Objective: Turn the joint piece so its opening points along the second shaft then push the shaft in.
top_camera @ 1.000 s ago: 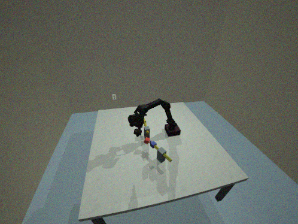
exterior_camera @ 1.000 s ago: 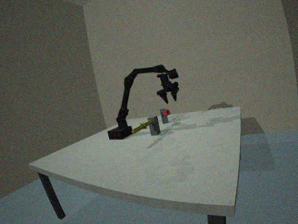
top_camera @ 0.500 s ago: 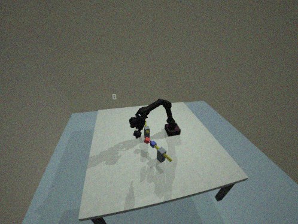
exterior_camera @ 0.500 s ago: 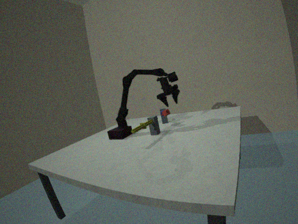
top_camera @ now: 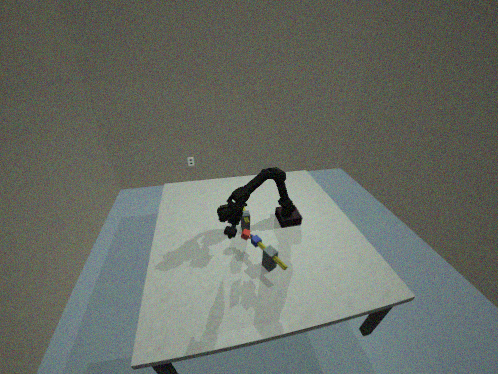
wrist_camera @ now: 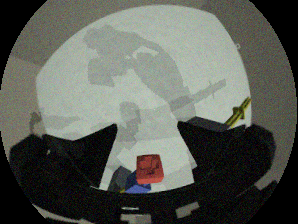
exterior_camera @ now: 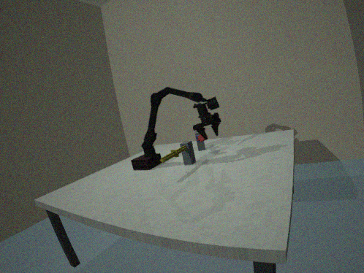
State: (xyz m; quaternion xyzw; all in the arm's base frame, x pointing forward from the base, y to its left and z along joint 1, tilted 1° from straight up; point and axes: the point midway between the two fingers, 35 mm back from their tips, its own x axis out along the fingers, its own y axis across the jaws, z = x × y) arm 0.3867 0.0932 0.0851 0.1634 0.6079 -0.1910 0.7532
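The red joint piece is 7 cm behind my gripper tip and 4 cm to the left of it.
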